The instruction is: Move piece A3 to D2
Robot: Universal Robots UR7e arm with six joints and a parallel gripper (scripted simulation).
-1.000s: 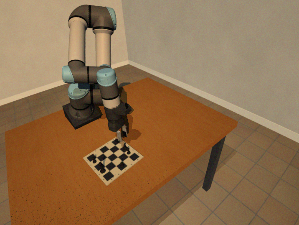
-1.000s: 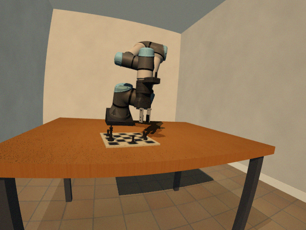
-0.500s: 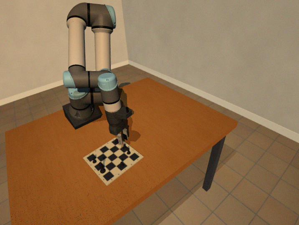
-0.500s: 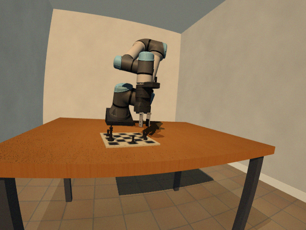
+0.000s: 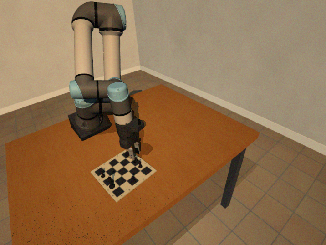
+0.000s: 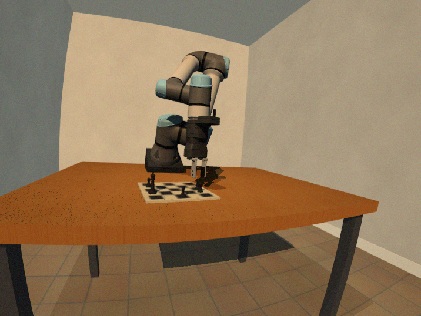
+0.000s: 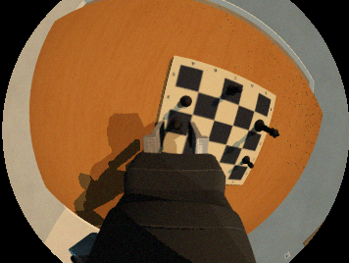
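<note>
The chessboard is 8 cm to the right of my hand and 6 cm below it. From my hand the other things lie so: tall chess piece (4 cm ahead, 16 cm to the right, 3 cm below).
</note>
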